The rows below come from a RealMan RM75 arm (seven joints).
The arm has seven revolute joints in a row. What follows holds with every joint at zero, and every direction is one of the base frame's.
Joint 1 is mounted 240.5 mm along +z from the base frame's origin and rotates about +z.
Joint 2 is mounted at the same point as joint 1 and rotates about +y.
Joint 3 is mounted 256 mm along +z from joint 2 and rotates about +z.
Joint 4 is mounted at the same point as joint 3 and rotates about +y.
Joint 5 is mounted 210 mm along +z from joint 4 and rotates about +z.
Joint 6 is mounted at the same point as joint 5 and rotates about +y.
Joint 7 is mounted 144 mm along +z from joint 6 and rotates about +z.
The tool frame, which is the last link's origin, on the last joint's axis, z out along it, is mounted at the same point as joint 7; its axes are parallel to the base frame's.
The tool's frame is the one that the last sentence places.
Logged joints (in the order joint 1, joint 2, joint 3, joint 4, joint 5, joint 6, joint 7), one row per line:
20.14, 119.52, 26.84, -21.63, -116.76, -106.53, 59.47
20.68, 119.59, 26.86, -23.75, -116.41, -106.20, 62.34
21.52, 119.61, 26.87, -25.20, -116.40, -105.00, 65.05
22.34, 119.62, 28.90, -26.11, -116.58, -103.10, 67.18
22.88, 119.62, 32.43, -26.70, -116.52, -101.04, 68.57
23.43, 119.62, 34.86, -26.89, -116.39, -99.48, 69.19
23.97, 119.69, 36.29, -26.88, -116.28, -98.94, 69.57
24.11, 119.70, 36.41, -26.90, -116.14, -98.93, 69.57
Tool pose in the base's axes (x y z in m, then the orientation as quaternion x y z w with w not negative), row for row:
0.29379, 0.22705, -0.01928, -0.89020, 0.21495, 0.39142, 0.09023
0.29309, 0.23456, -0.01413, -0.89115, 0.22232, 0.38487, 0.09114
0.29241, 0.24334, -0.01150, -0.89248, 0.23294, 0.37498, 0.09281
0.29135, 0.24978, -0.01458, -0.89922, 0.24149, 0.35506, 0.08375
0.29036, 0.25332, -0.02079, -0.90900, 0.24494, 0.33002, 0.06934
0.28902, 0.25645, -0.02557, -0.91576, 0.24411, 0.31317, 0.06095
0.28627, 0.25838, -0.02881, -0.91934, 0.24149, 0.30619, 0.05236
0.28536, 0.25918, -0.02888, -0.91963, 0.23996, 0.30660, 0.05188
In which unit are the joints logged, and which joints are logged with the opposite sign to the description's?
The joints are logged in degrees. Opposite sign: joint 3.
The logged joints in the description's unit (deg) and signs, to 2 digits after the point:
20.14, 119.52, -26.84, -21.63, -116.76, -106.53, 59.47
20.68, 119.59, -26.86, -23.75, -116.41, -106.20, 62.34
21.52, 119.61, -26.87, -25.20, -116.40, -105.00, 65.05
22.34, 119.62, -28.90, -26.11, -116.58, -103.10, 67.18
22.88, 119.62, -32.43, -26.70, -116.52, -101.04, 68.57
23.43, 119.62, -34.86, -26.89, -116.39, -99.48, 69.19
23.97, 119.69, -36.29, -26.88, -116.28, -98.94, 69.57
24.11, 119.70, -36.41, -26.90, -116.14, -98.93, 69.57

